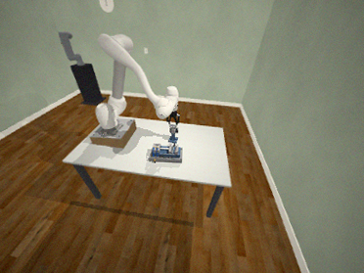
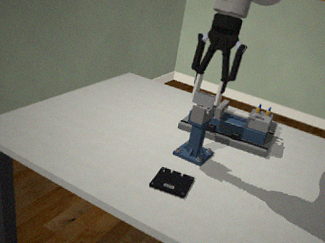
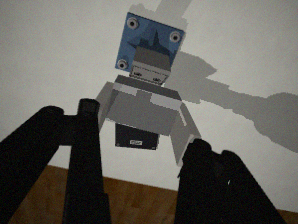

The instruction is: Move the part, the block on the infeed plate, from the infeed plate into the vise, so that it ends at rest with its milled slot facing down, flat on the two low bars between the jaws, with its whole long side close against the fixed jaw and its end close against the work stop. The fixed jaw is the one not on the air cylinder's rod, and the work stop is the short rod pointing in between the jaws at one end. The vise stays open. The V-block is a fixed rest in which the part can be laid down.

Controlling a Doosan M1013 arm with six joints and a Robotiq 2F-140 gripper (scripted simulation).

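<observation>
The part is 3 cm below my hand. Round my hand: work stop: 5 cm ahead, 17 cm to the right, 11 cm below; blue foot: 20 cm below; blue v-block stand: 14 cm below.
</observation>
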